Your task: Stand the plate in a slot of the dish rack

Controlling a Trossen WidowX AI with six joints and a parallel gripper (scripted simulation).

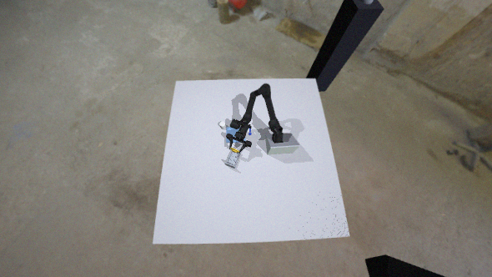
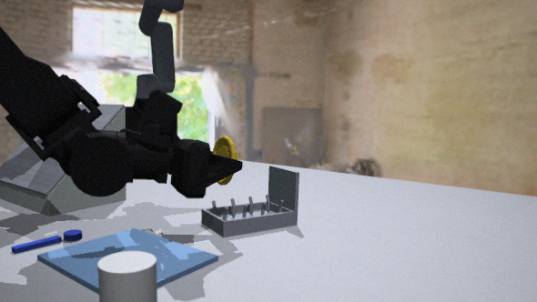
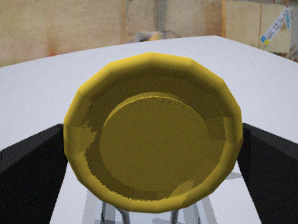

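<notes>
My gripper tip is 7 cm above the grey dish rack, 3 cm to the right of it and 2 cm short of it. Round my gripper tip: yellow plate 1 cm to the right; then white cylinder 24 cm to the right, 7 cm below, 7 cm ahead; then blue spoon 18 cm to the right, 14 cm behind, 9 cm below.
</notes>
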